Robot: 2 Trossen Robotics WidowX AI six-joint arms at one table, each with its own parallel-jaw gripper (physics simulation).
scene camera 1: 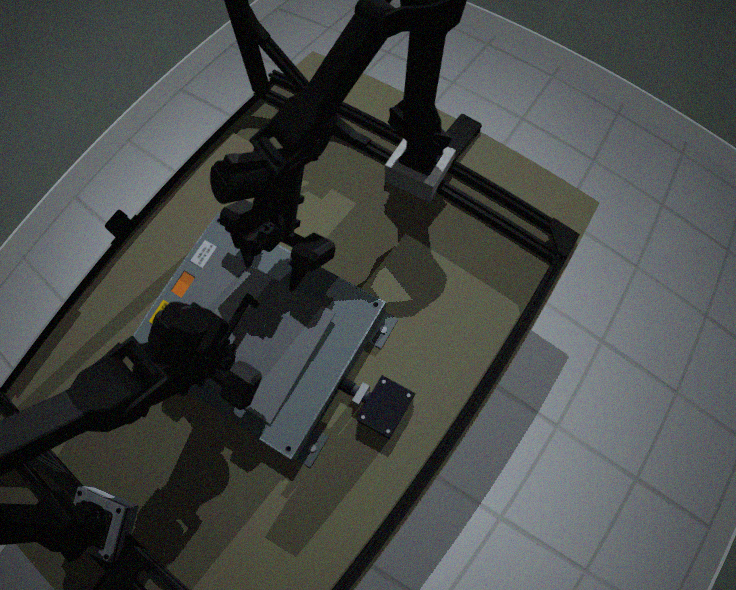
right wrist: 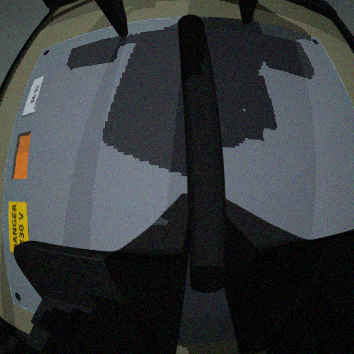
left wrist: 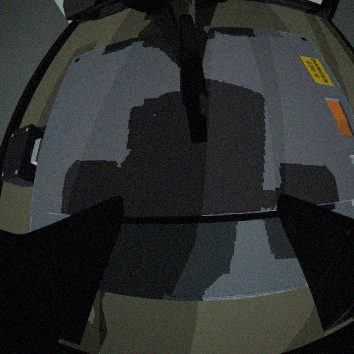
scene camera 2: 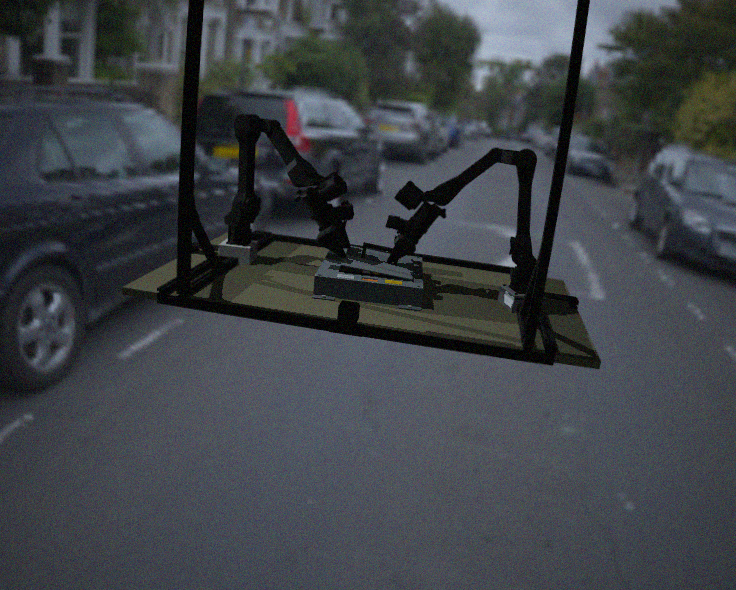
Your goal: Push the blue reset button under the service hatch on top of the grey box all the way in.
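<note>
The grey box (scene camera 1: pixel 353 353) (scene camera 2: pixel 362 291) sits mid-table. Its hatch (scene camera 1: pixel 304 350) (left wrist: pixel 100 130) (right wrist: pixel 145 205) looks slightly raised, with a dark gap along an edge in scene camera 1 and the left wrist view. A black bar handle (scene camera 1: pixel 245 308) (left wrist: pixel 198 127) (right wrist: pixel 205 125) stands on the hatch. My right gripper (right wrist: pixel 197 200) (scene camera 2: pixel 393 260) is shut on the handle. My left gripper (scene camera 1: pixel 271 275) (scene camera 2: pixel 342 254) (left wrist: pixel 203 204) is open and empty, its fingers apart over the hatch's edge opposite the right arm. The blue reset button does not show in any view.
A dark square block (scene camera 1: pixel 385 405) (left wrist: pixel 19 155) with screws sits on a short shaft beside the box. Orange (scene camera 1: pixel 183 283) and yellow (left wrist: pixel 316 70) labels lie along the opposite side. A black rail frame (scene camera 1: pixel 473 402) surrounds the work area. Heavy shadows cover the hatch.
</note>
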